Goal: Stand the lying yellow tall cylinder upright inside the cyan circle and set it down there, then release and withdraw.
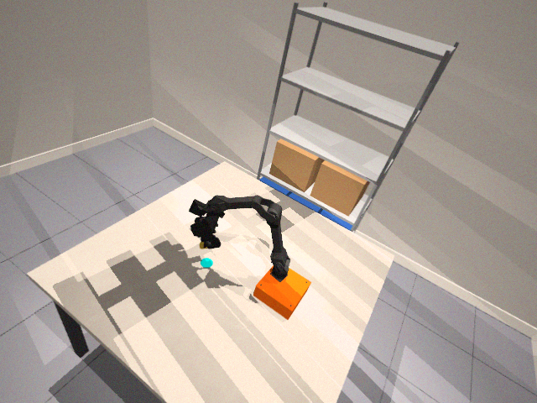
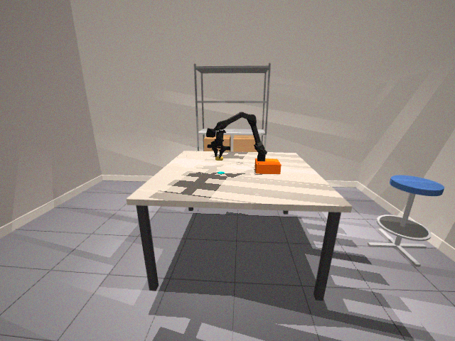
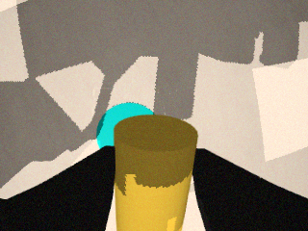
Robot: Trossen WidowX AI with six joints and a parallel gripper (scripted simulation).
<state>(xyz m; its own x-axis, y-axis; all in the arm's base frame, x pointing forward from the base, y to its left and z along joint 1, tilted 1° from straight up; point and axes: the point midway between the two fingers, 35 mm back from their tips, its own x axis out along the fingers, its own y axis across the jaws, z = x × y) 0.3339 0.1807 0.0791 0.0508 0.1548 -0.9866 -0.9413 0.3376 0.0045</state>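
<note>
Now: the cyan circle 20 mm behind my gripper tip, 10 mm to the right of it and 130 mm below it. Also, from my gripper tip: yellow tall cylinder: 10 mm behind, 20 mm to the right, 10 mm below.
</note>
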